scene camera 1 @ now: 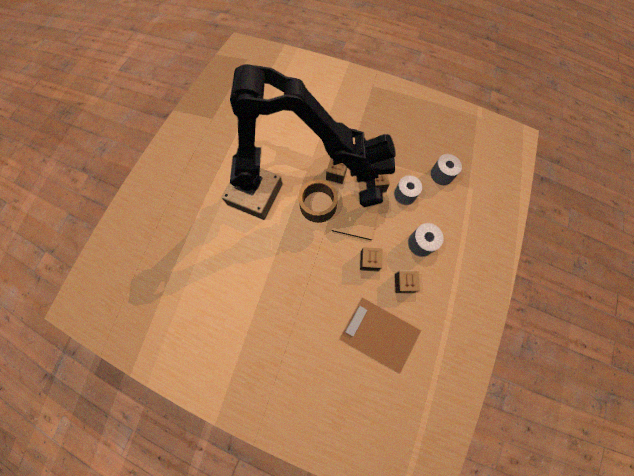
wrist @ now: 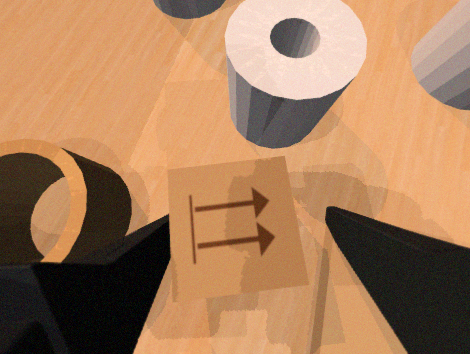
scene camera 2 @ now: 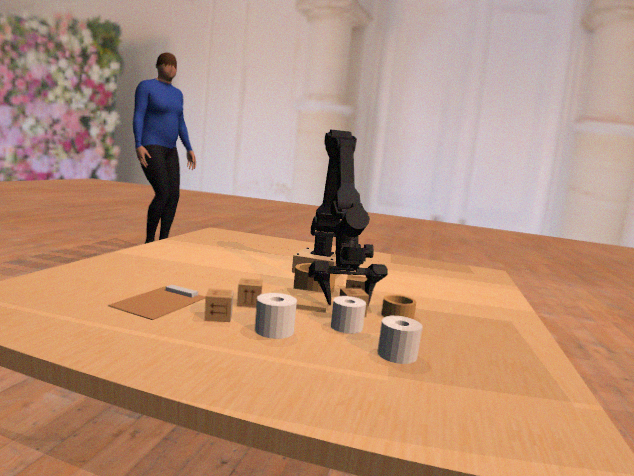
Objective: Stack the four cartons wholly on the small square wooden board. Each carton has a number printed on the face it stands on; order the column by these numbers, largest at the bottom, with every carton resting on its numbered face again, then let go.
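Frame: origin at the arm's base, x back, y left, z down, level; metres.
Seen in the pictures: gripper, between the fingertips: (scene camera 1: pixel 378 185) (wrist: pixel 252 216); arm's base, origin of its link: (scene camera 1: pixel 248 182) (scene camera 2: pixel 322 253).
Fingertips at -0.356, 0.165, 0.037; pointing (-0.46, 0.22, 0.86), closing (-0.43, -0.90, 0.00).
Observation:
Offsets run from my fingertips to a thing's top centre, as dx, dy, dz. "pt": to the spot under its first point.
My gripper (scene camera 1: pixel 376 180) (scene camera 2: pixel 348 301) (wrist: pixel 252 216) is open and points down over one brown carton @[+0.007, +0.008, -0.034] (scene camera 1: pixel 382 182) (scene camera 2: pixel 353 293) (wrist: pixel 235 230). In the wrist view this carton, with two arrows on top, lies between the fingers, nearer the left one, with a gap to the right one. A second carton @[+0.136, -0.008, -0.034] (scene camera 1: pixel 335 173) (scene camera 2: pixel 356 281) stands behind it in scene camera 2. A third carton @[-0.059, -0.229, -0.034] (scene camera 1: pixel 371 259) (scene camera 2: pixel 249 293) and a fourth carton @[-0.174, -0.250, -0.034] (scene camera 1: pixel 407 281) (scene camera 2: pixel 219 305) stand apart near the brown sheet. No numbers are readable. The thin square board @[+0.028, -0.119, +0.008] (scene camera 1: pixel 353 223) (scene camera 2: pixel 310 308) lies between the two carton pairs.
Three white rolls @[-0.088, +0.015, -0.040] (scene camera 1: pixel 408 190) (scene camera 2: pixel 348 316) (wrist: pixel 250 80) stand beyond the gripper. A large wooden ring @[+0.147, -0.128, -0.039] (scene camera 1: pixel 318 215) (scene camera 2: pixel 303 280) stands by the board; a smaller ring @[+0.048, +0.115, -0.022] (scene camera 2: pixel 398 308) (wrist: pixel 77 190) stands beside the gripper's carton. A brown sheet @[-0.163, -0.409, +0.008] (scene camera 1: pixel 386 335) (scene camera 2: pixel 148 303) carries a grey bar @[pt -0.086, -0.401, +0.008] (scene camera 1: pixel 356 321) (scene camera 2: pixel 181 291).

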